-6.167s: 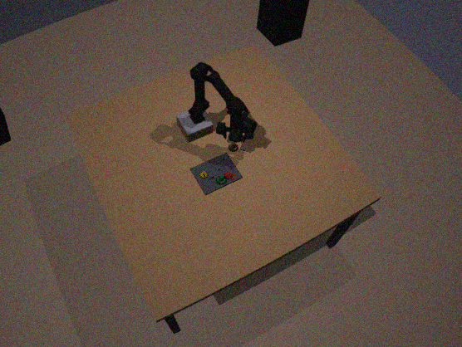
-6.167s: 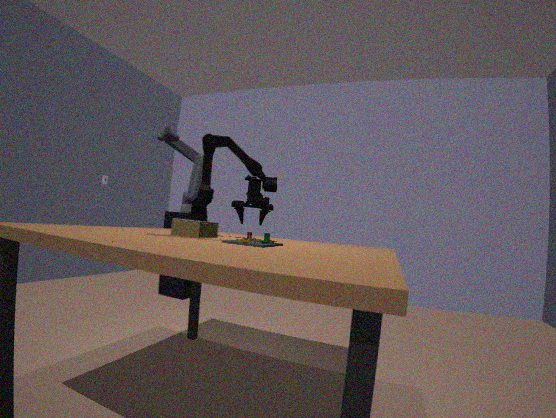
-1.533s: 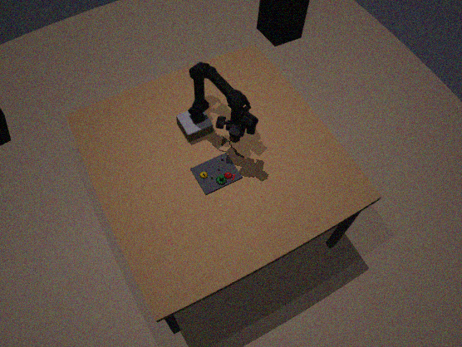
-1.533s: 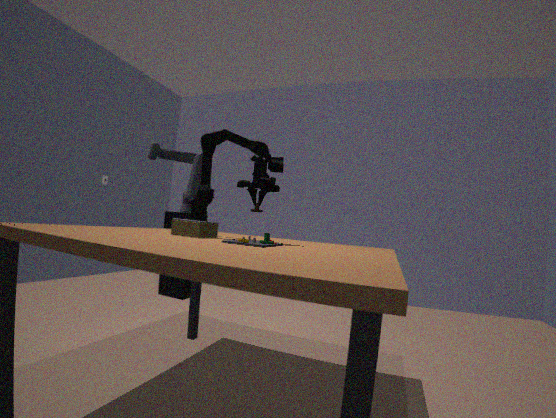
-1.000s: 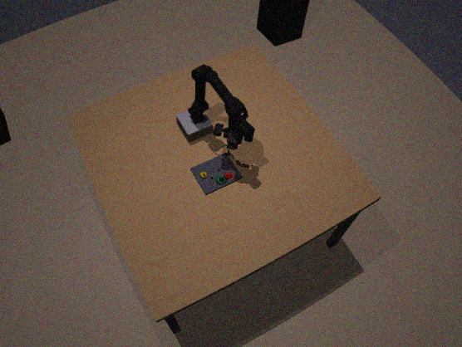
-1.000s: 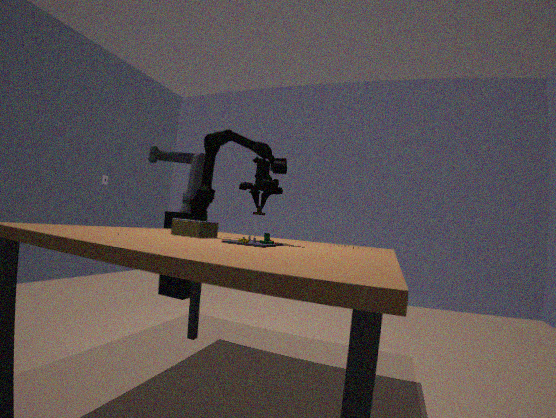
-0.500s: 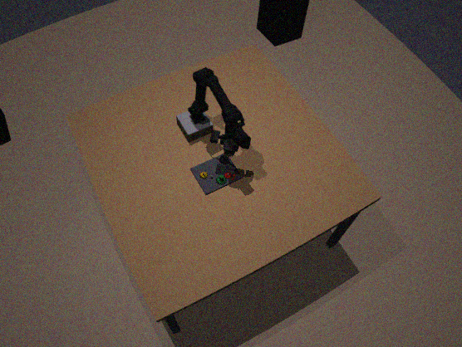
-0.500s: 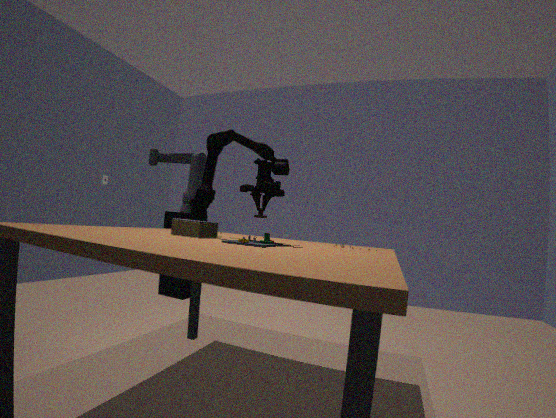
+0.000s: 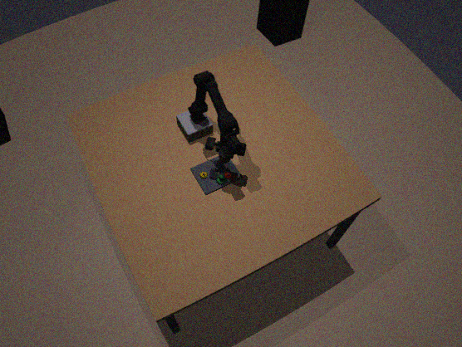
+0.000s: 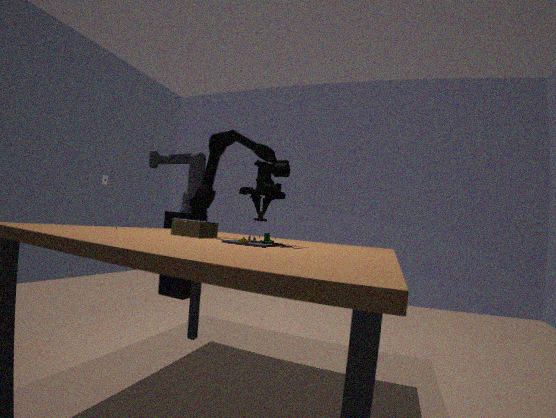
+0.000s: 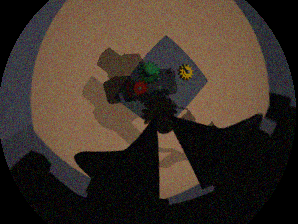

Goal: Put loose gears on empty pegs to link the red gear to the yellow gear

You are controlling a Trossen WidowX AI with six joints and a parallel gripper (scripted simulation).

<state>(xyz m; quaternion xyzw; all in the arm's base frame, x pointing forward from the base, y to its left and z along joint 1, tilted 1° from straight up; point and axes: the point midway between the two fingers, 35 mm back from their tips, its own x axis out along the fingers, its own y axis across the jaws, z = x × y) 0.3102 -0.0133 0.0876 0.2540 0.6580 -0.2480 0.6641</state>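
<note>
Right now the yellow gear is 110 mm to the right of my gripper tip, 100 mm below it and 10 mm behind it. From my gripper tip the other things lie so: brown gear (10 mm below); green gear (100 mm below, 50 mm to the right, 50 mm ahead).
</note>
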